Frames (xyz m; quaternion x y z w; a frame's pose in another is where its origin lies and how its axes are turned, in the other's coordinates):
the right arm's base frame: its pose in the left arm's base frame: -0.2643 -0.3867 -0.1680 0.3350 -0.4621 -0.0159 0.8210
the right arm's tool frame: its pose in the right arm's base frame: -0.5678 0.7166 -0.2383 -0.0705 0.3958 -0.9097 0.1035
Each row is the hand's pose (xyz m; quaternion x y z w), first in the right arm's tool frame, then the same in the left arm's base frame.
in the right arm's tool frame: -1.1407 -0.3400 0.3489 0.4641 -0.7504 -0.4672 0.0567
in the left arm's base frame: -0.3669 0.0750 0.8735 0.6076 0.2873 0.7395 0.0370
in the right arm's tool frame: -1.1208 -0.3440 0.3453 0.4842 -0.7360 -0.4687 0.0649
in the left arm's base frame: -0.3799 0.0814 0.8588 0.5902 0.2910 0.7512 0.0522
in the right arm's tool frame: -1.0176 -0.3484 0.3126 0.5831 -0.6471 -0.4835 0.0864
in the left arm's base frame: -0.4307 0.1256 0.7740 0.5051 0.3120 0.7910 0.1476
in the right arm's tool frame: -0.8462 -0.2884 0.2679 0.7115 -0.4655 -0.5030 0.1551
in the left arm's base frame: -0.4613 0.1785 0.5972 0.3355 0.2970 0.8426 0.2989
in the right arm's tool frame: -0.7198 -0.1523 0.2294 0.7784 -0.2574 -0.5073 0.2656
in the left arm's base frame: -0.4065 0.2075 0.4180 0.1399 0.2166 0.8704 0.4194
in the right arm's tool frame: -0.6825 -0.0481 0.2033 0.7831 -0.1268 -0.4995 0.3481
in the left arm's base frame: -0.3342 0.2199 0.3310 0.0161 0.1385 0.8718 0.4695
